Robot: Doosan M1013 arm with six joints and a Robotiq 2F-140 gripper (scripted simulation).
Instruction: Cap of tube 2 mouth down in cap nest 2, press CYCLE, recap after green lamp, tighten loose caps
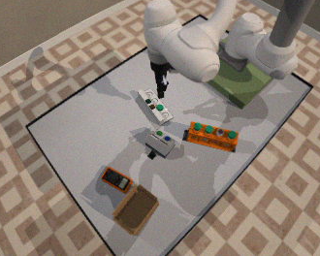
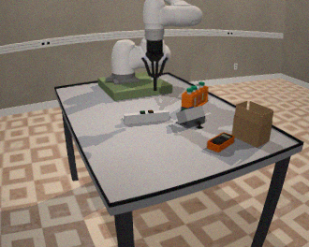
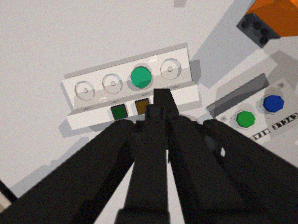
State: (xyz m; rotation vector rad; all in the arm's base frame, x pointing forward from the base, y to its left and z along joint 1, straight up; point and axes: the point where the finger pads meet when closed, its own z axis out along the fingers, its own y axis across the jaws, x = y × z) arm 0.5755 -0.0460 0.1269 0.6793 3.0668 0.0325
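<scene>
My hand is 100 mm short of the blue key, 150 mm to the right of it and 110 mm above it. The rest, counted from my hand: orange multimeter (390 mm ahead, 120 mm to the left, 160 mm below); then grey key housing (120 mm ahead, 130 mm to the left, 130 mm below); then green key (110 mm ahead, 100 mm to the left, 110 mm below).
</scene>
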